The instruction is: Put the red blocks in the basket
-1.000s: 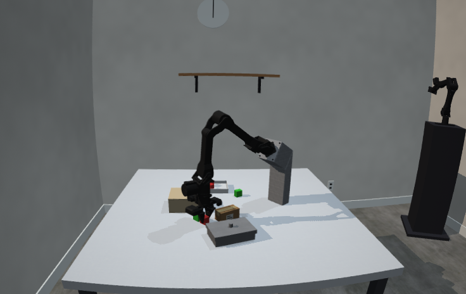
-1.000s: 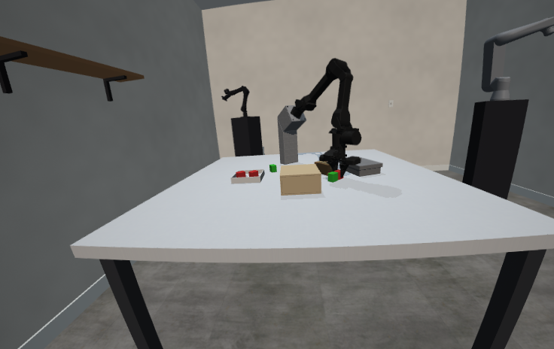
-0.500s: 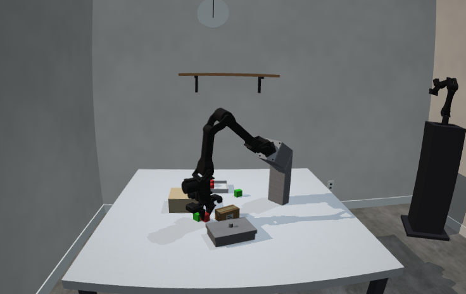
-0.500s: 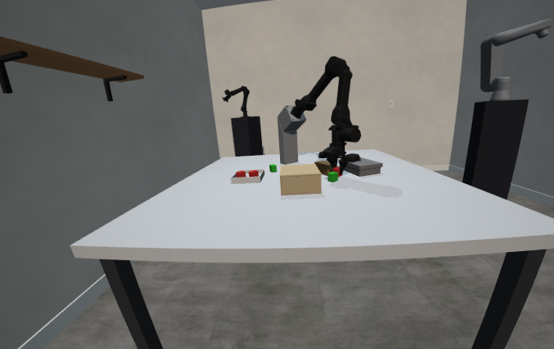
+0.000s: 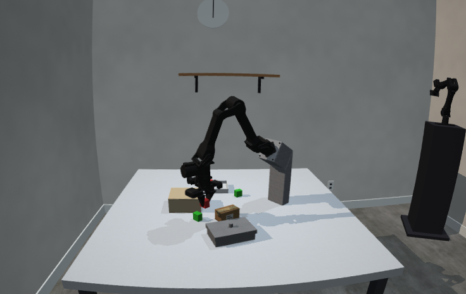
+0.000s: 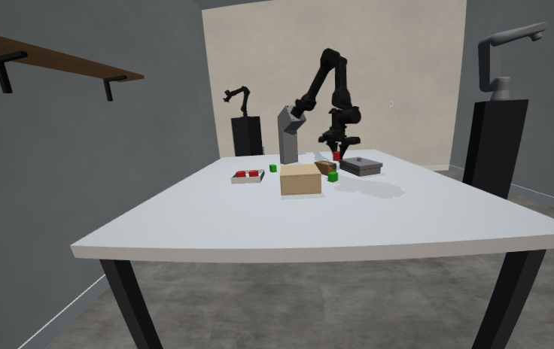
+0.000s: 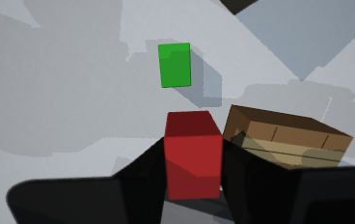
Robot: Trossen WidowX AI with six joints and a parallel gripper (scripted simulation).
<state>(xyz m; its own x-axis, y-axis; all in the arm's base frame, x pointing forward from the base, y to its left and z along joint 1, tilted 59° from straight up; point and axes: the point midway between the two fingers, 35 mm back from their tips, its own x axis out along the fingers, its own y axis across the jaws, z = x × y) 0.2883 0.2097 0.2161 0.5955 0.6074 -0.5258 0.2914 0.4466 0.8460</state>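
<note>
Right now the shallow basket is 140 mm ahead of my hand, 420 mm to the right of it and 120 mm below it. From my hand the other things lie so: cardboard box: 80 mm behind, 80 mm to the right, 90 mm below; knobbed lid: 160 mm behind, 70 mm to the left, 80 mm below; dark grey box: 160 mm behind, 70 mm to the left, 110 mm below.
</note>
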